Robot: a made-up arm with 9 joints. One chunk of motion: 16 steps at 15 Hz.
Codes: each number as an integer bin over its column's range. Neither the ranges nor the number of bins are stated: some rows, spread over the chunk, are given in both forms.
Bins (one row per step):
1: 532 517 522 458 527 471 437 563 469
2: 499 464 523 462 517 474 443 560 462
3: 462 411 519 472 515 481 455 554 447
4: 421 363 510 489 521 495 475 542 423
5: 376 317 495 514 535 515 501 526 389
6: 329 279 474 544 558 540 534 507 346
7: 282 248 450 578 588 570 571 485 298
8: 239 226 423 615 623 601 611 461 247
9: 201 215 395 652 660 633 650 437 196
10: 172 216 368 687 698 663 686 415 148
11: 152 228 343 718 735 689 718 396 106
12: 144 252 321 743 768 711 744 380 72
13: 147 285 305 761 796 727 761 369 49
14: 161 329 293 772 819 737 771 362 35
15: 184 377 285 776 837 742 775 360 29
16: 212 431 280 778 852 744 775 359 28
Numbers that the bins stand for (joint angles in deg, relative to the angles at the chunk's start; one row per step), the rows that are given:
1: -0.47 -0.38 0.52 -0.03 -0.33 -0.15 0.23 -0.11 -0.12
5: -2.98 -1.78 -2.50 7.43 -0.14 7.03 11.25 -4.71 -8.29
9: -5.78 -2.50 -13.72 25.81 2.87 26.29 36.91 -15.76 -28.01
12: -6.70 -2.24 -22.02 37.92 5.47 39.02 53.10 -22.84 -40.68
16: -5.61 -0.98 -26.62 42.58 7.49 44.41 58.43 -25.45 -45.17
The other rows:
2: -1.00 -0.75 0.64 0.51 -0.57 0.34 1.26 -0.49 -0.84
3: -1.60 -1.12 0.19 1.84 -0.62 1.48 3.33 -1.23 -2.37
4: -2.25 -1.46 -0.82 4.10 -0.47 3.77 6.77 -2.72 -4.82
6: -3.73 -2.05 -4.86 11.43 0.42 11.11 16.93 -7.07 -12.69
7: -4.49 -2.27 -7.55 15.95 1.14 16.01 23.30 -9.80 -17.59
8: -5.17 -2.42 -10.58 20.88 1.98 21.07 30.19 -12.78 -22.80
10: -6.25 -2.49 -16.75 30.47 3.79 31.19 43.11 -18.49 -32.91
11: -6.57 -2.41 -19.55 34.59 4.68 35.43 48.62 -20.85 -37.20
13: -6.65 -2.01 -23.81 40.32 6.14 41.63 56.02 -24.21 -43.02
14: -6.43 -1.70 -25.16 41.78 6.70 43.27 57.75 -25.08 -44.45
15: -6.06 -1.36 -26.06 42.32 7.13 44.08 58.43 -25.32 -45.07

